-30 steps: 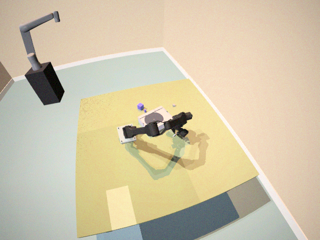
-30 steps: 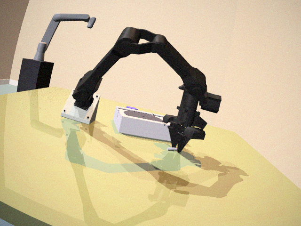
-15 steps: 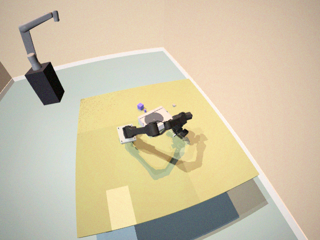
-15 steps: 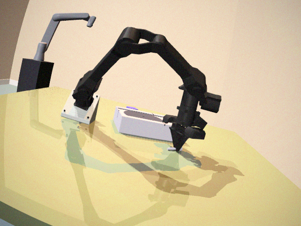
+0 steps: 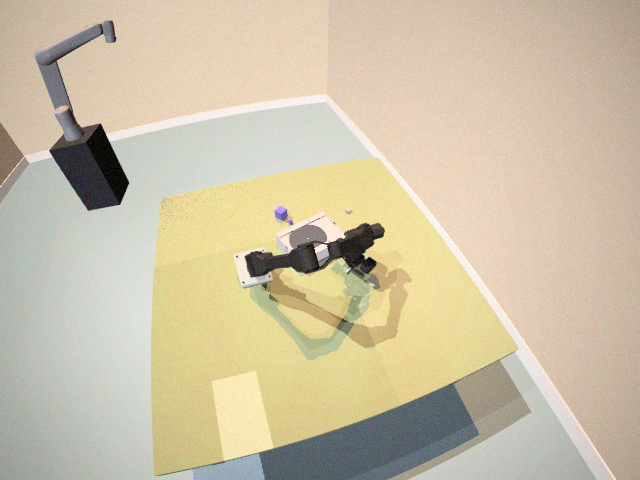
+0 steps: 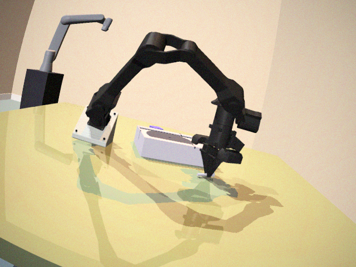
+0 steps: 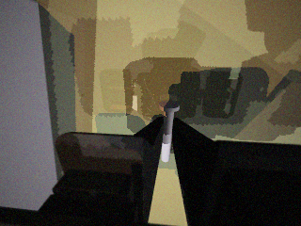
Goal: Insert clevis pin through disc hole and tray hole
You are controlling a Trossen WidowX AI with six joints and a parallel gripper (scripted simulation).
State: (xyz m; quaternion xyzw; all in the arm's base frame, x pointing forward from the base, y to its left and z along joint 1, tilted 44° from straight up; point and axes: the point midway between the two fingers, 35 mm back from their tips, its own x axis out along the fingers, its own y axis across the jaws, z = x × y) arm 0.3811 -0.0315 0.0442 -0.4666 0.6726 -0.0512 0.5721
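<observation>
The aluminium disc is 15 cm to the left of my gripper tip, 15 cm behind it and 5 cm above it. The rest, counted from my gripper tip: purple cube: 37 cm to the left, 24 cm behind, 2 cm above; rimmed steel tray: 16 cm to the left, 13 cm behind, 4 cm above; steel clevis pin: 1 cm to the right, 1 cm behind, 1 cm above.
</observation>
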